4 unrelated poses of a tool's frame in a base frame.
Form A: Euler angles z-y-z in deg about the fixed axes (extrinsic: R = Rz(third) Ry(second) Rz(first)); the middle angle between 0 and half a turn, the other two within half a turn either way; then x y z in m.
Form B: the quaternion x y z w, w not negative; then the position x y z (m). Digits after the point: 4 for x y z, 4 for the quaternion.
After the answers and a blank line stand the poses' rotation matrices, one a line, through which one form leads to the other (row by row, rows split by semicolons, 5 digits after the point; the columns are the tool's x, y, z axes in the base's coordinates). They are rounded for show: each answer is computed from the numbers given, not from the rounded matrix.
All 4 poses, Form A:
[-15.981, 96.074, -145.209, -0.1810, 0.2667, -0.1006]
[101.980, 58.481, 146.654, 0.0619, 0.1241, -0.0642]
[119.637, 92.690, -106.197, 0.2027, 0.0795, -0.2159]
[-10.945, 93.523, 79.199, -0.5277, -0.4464, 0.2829]
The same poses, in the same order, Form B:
[0.6718, 0.3188, -0.6597, 0.1093, -0.1810, 0.2667, -0.1006]
[0.1856, -0.4518, -0.7207, 0.4919, 0.0619, 0.1241, -0.0642]
[0.6664, -0.2817, 0.0808, 0.6856, 0.2027, 0.0795, -0.2159]
[-0.5158, 0.5145, 0.3843, 0.5671, -0.5277, -0.4464, 0.2829]

-0.07355 0.57246 -0.81663; 0.28414 -0.77288 -0.56738; -0.95596 -0.27377 -0.10581
-0.44707 0.54130 -0.71212; -0.87682 -0.10771 0.46860; 0.17695 0.83390 0.52278
0.82820 -0.48625 -0.27863; -0.26474 0.09876 -0.95925; 0.49396 0.86822 -0.04693
0.17520 -0.96660 0.18704; -0.09484 0.17253 0.98043; -0.97995 -0.18951 -0.06145

